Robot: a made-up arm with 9 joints. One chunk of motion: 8 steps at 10 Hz.
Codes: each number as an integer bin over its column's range. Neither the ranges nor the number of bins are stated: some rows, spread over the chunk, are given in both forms.
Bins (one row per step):
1: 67 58 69 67 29 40 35 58 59
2: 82 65 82 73 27 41 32 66 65
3: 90 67 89 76 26 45 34 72 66
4: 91 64 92 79 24 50 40 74 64
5: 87 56 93 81 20 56 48 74 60
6: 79 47 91 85 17 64 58 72 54
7: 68 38 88 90 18 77 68 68 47
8: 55 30 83 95 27 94 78 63 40
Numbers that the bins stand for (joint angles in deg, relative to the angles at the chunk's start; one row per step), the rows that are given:
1: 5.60 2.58 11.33 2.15 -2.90 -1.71 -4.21 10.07 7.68
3: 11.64 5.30 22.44 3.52 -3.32 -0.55 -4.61 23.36 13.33
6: 8.75 -0.76 23.56 4.88 -4.60 3.87 4.85 23.36 3.64
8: 2.44 -5.91 19.11 6.39 -3.18 10.84 12.73 14.82 -7.68
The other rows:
2: 9.54 4.70 18.56 3.06 -3.18 -1.47 -5.39 17.67 12.53
4: 11.90 4.39 24.11 3.97 -3.61 0.62 -2.24 25.26 11.72
5: 10.85 1.97 24.67 4.27 -4.17 2.01 0.91 25.26 8.48
7: 5.86 -3.48 21.89 5.64 -4.45 6.89 8.79 19.57 -2.02

